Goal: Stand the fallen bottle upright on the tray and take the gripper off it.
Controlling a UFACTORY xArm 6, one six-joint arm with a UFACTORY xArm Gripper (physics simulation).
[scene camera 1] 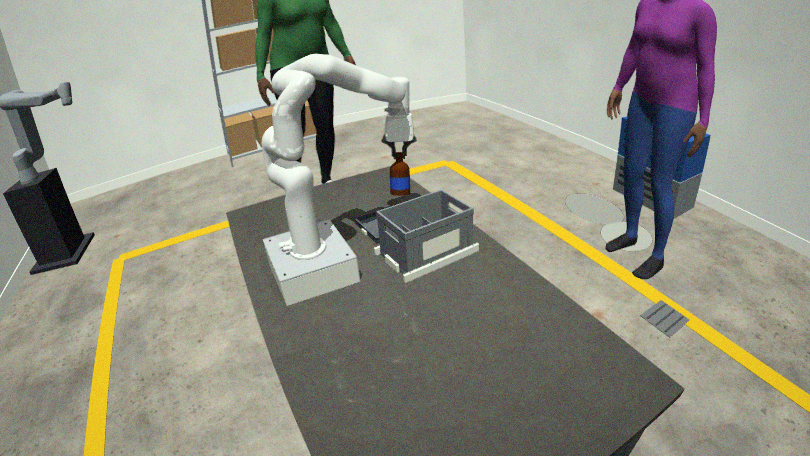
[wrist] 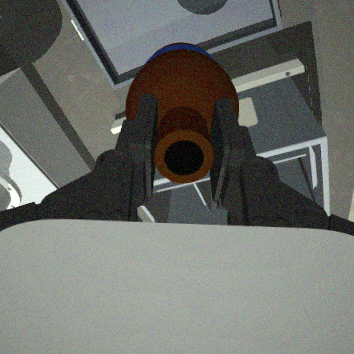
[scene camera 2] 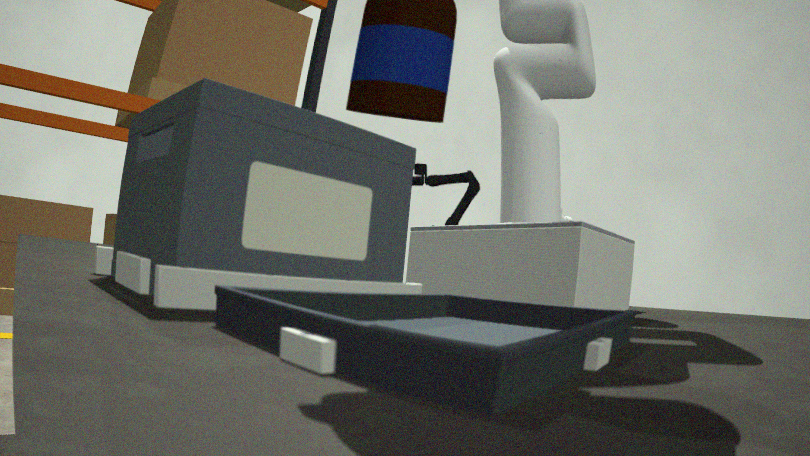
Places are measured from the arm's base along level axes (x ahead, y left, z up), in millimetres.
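Pixels of known places: gripper, fingertip midpoint: [scene camera 1: 399, 157] [wrist: 183, 122]; arm's base, link origin: [scene camera 1: 307, 248] [scene camera 2: 530, 234].
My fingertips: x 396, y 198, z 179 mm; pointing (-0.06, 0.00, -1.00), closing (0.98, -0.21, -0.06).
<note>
For each thing: its middle in the pictures, then the offset to it from my fingertips.
- brown bottle, body centre: [wrist: 181, 106] [scene camera 2: 408, 23] [scene camera 1: 399, 173] dx -7, dy -20, dz -52 mm
- shallow dark tray, body centre: [scene camera 2: 460, 328] [scene camera 1: 392, 220] dx -35, dy +31, dz -274 mm
- tall grey crate, body centre: [scene camera 2: 255, 210] [wrist: 219, 172] [scene camera 1: 426, 232] dx +15, dy -222, dz -199 mm
The brown bottle [scene camera 1: 399, 175] [scene camera 2: 401, 59] [wrist: 182, 80] with a blue label hangs in the air, neck up and close to upright. Its base is well above the tray in the scene camera 2 view. My gripper [scene camera 1: 399, 154] [wrist: 183, 122] is shut on the bottle's neck, one black finger on each side, with the open mouth facing the wrist camera. The gripper is out of frame in the scene camera 2 view. The shallow dark tray [scene camera 1: 365, 228] [scene camera 2: 396, 359] [wrist: 150, 37] lies on the table, partly hidden behind the crate in the scene camera 1 view.
A tall grey crate [scene camera 1: 396, 249] [scene camera 2: 189, 175] with inner dividers stands right beside the tray, with white strips [scene camera 1: 442, 262] [scene camera 2: 238, 288] along its foot. Small white blocks [scene camera 2: 308, 350] touch the tray's outer walls. The robot's base box [scene camera 1: 320, 280] [scene camera 2: 493, 266] is nearby. Two people stand beyond the table.
</note>
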